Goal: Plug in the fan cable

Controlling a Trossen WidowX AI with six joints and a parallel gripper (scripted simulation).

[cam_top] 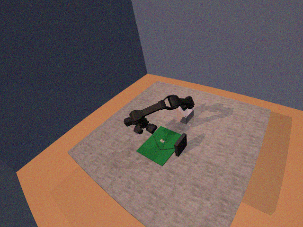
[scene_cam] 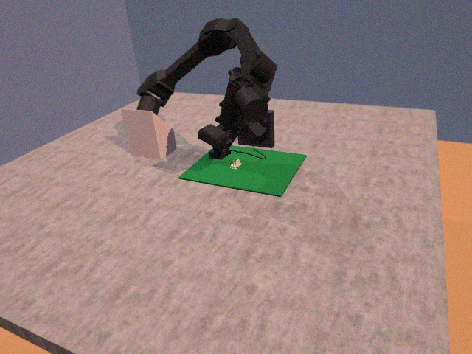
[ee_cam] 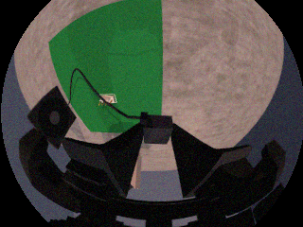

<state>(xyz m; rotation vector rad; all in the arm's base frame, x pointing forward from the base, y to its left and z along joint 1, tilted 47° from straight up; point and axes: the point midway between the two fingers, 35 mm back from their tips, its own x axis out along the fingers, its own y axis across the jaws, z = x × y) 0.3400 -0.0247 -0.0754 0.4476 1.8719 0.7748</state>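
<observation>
The green board is 11 cm to the left of my gripper tip and 10 cm below it. The rest, counted from my gripper tip: black fan 4 cm behind, 26 cm to the left, 3 cm below; black plug 1 cm behind.
</observation>
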